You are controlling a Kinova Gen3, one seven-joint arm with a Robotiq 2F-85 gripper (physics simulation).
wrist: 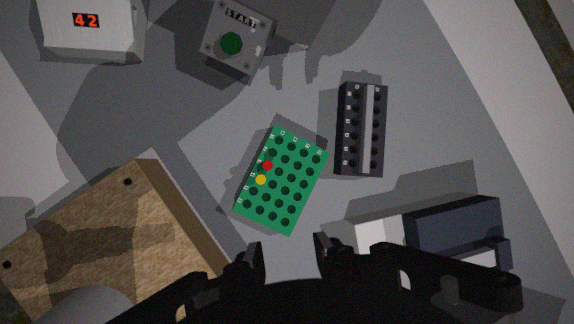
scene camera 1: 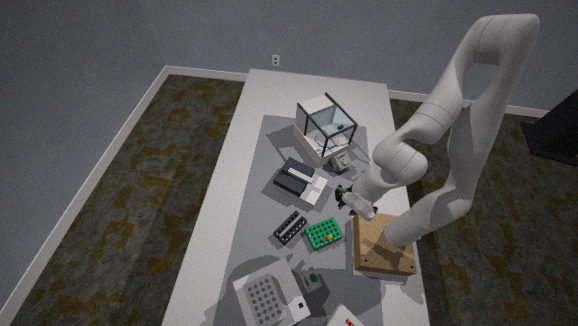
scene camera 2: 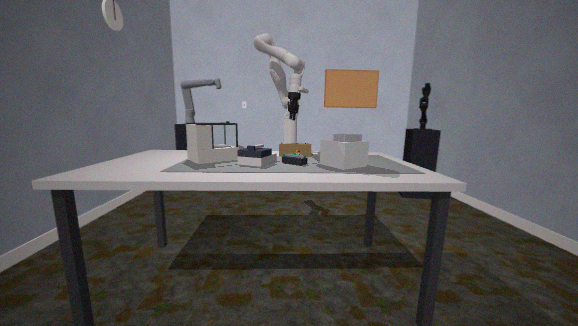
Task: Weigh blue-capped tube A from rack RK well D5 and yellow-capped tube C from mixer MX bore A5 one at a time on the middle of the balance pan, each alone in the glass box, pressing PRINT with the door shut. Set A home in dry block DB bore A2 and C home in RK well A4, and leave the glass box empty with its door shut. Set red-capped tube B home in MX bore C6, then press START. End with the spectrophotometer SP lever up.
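Places are measured from the arm's base along level axes (x right, y ahead, z up), in centimetres.
Where they show: gripper, between the fingertips: [wrist: 289, 252] [scene camera 1: 345, 209] [scene camera 2: 292, 119]; arm's base, origin of its link: [wrist: 99, 322] [scene camera 1: 395, 234] [scene camera 2: 290, 143].
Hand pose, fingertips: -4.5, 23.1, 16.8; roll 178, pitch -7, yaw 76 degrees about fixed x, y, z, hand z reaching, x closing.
Things, the pixels of their top centre, and the offset from my fingertips, as dx, dy, dz. "*": a spot on its surface instead.
- yellow-capped tube C, centre of its top: [wrist: 260, 179] [scene camera 1: 330, 235] -3.4, +0.6, -18.3
- green rack RK, centre of its top: [wrist: 282, 181] [scene camera 1: 324, 232] -1.9, +3.1, -20.6
- Dry block DB, centre of its top: [wrist: 368, 128] [scene camera 1: 290, 225] [scene camera 2: 294, 155] -4.0, +16.5, -18.9
- balance, a spot on its surface: [scene camera 1: 310, 102] * +49.4, +24.5, -3.2
- handle, a spot on its surface: [scene camera 1: 340, 127] * +37.2, +8.3, -1.7
- Mixer MX, a spot on its surface: [scene camera 1: 284, 294] * -28.5, +11.2, -10.1
- Spectrophotometer lever, centre of its top: [wrist: 458, 269] [scene camera 1: 300, 175] +16.4, +18.8, -13.9
- START button, centre of its top: [wrist: 231, 39] [scene camera 1: 313, 277] -20.0, +3.5, -16.2
- white box with display 42, a spot on its surface: [wrist: 86, 20] * -29.4, -11.7, -18.7
- PRINT button, a spot on its surface: [scene camera 1: 342, 161] * +31.5, +2.8, -16.7
My gripper [scene camera 1: 346, 202] [scene camera 2: 293, 117] [wrist: 289, 252] is open partway and empty, high above the table, between the spectrophotometer and the wooden base. In the wrist view, red-capped tube B [wrist: 267, 165] [scene camera 1: 326, 238] and yellow-capped tube C [wrist: 260, 179] [scene camera 1: 331, 236] stand in neighbouring wells along the labelled edge of green rack RK [wrist: 282, 149]. Blue-capped tube A does not show. Dry block DB [wrist: 367, 130] [scene camera 1: 290, 228] is black with a light bar. The balance [scene camera 1: 310, 102] has a glass box; its roof pane, with handle [scene camera 1: 340, 127], looks shut. Mixer MX [scene camera 1: 284, 294] shows many bores. Spectrophotometer lever [scene camera 1: 300, 175] position is unclear.
The START button [wrist: 231, 43] [scene camera 1: 313, 277] sits beside the mixer, near a white box with display 42 [wrist: 86, 20]. The PRINT button [scene camera 1: 342, 161] is in front of the balance. The wooden base [wrist: 90, 220] [scene camera 1: 375, 250] under the arm stands beside the rack.
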